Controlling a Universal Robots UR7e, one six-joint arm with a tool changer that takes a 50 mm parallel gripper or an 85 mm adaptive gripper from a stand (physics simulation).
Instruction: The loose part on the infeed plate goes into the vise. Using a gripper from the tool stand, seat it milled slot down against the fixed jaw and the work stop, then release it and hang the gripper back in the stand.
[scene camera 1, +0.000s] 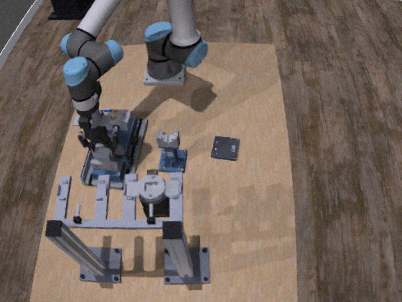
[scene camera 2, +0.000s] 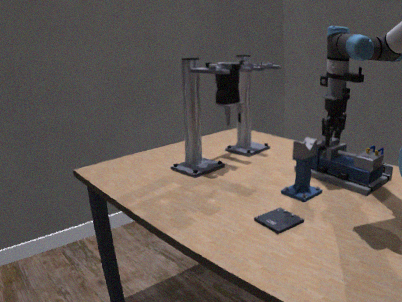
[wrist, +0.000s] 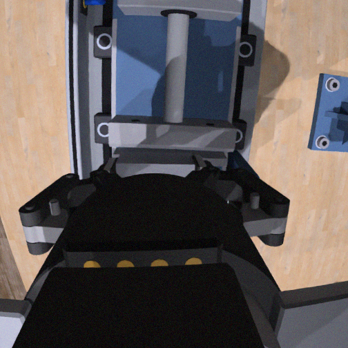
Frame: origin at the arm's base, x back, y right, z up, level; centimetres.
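Where they show: arm's base, origin of the base link: (scene camera 1: 164, 67).
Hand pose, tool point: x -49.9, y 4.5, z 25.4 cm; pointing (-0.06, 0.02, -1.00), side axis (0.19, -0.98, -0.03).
Note:
Things, the pixels of their centre, and the offset from my tool point. "*": a spot on its surface instead.
- vise, body centre: (scene camera 2: 345, 161) (scene camera 1: 112, 145) dy +0.4, dx +5.3, dz -22.7 cm
- dark infeed plate, body centre: (scene camera 2: 279, 220) (scene camera 1: 225, 148) dy -38.3, dx +15.8, dz -27.3 cm
- blue post with a grey V-shaped head, surface spot: (scene camera 2: 305, 148) * dy -23.6, dx +8.7, dz -13.2 cm
My adaptive gripper (scene camera 1: 105, 149) (scene camera 2: 332, 142) (wrist: 155, 166) points down into the vise (scene camera 1: 133, 145) (scene camera 2: 345, 168) (wrist: 132, 95). Its fingers appear shut on the loose part (wrist: 156, 171), a grey block whose top strip shows between the fingertips in the wrist view. The part lies beside the grey screw-driven jaw (wrist: 172, 136). The gripper body hides most of the part, its milled slot, the fixed jaw and the work stop, so seating contact cannot be seen. The dark infeed plate (scene camera 1: 225, 148) (scene camera 2: 279, 220) bears no part. The tool stand (scene camera 1: 115, 223) (scene camera 2: 191, 115) stands apart from the gripper.
The other gripper (scene camera 1: 152, 189) (scene camera 2: 227, 87) hangs in the stand. A blue post with a grey V-shaped head (scene camera 1: 168, 139) (scene camera 2: 305, 148) stands between the vise and infeed plate; its base (wrist: 330, 112) shows at right in the wrist view. Blue and yellow fittings (scene camera 2: 375, 150) top the vise's far end.

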